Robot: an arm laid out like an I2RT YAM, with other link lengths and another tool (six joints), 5 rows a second.
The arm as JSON. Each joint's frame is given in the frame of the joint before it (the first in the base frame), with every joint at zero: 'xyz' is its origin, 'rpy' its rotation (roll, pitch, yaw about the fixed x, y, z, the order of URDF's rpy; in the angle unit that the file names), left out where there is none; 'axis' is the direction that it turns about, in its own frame. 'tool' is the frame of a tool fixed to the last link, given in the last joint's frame.
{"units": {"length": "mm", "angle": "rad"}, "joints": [
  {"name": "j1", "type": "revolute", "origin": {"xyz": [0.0, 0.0, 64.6]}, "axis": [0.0, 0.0, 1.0]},
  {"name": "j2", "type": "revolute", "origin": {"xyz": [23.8, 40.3, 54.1]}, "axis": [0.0, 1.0, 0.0]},
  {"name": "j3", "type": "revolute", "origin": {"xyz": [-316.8, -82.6, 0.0]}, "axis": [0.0, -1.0, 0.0]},
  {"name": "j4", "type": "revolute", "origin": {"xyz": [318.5, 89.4, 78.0]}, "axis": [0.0, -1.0, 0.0]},
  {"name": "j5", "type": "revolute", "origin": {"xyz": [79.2, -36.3, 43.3]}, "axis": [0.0, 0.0, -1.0]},
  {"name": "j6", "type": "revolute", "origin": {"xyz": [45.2, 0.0, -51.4]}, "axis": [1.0, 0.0, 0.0]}
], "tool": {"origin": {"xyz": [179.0, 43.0, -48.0], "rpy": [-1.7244, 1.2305, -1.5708]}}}
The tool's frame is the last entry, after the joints.
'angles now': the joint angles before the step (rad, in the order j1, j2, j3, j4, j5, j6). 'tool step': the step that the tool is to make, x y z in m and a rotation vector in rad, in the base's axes. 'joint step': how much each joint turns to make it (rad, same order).
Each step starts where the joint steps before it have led.
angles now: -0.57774 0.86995 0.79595 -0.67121 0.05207 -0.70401
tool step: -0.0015 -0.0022 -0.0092 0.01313 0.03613 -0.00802
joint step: 0.00018 0.03402 0.00381 -0.00719 0.01196 -0.00063
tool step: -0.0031 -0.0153 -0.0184 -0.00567 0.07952 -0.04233
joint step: -0.00026 0.08285 0.00655 0.01300 0.06390 -0.00248
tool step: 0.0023 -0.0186 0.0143 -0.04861 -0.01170 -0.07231
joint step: 0.00066 0.02013 0.03379 0.01757 0.07458 0.03111
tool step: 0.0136 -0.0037 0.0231 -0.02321 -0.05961 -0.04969
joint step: 0.03060 0.00627 0.04719 0.00682 0.04786 0.06730
